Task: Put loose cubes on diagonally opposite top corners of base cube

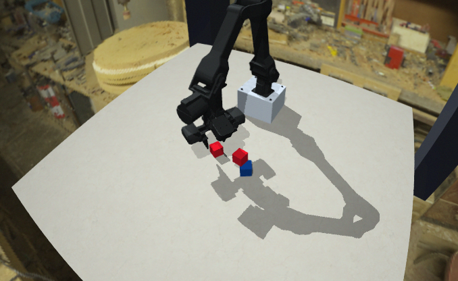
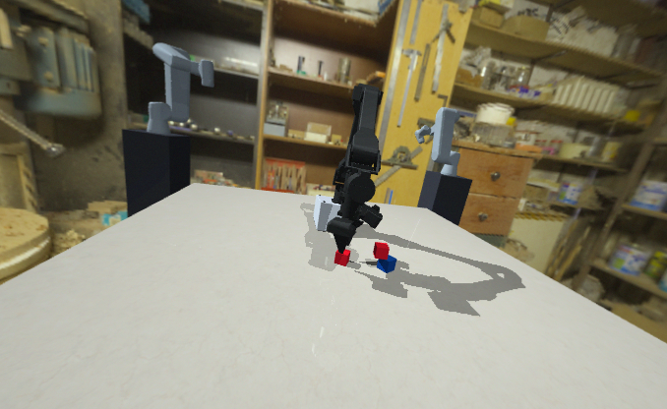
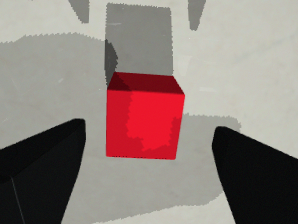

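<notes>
The blue cube lies 10 mm ahead of my gripper tip, 120 mm to the left of it and 20 mm below it.
</notes>
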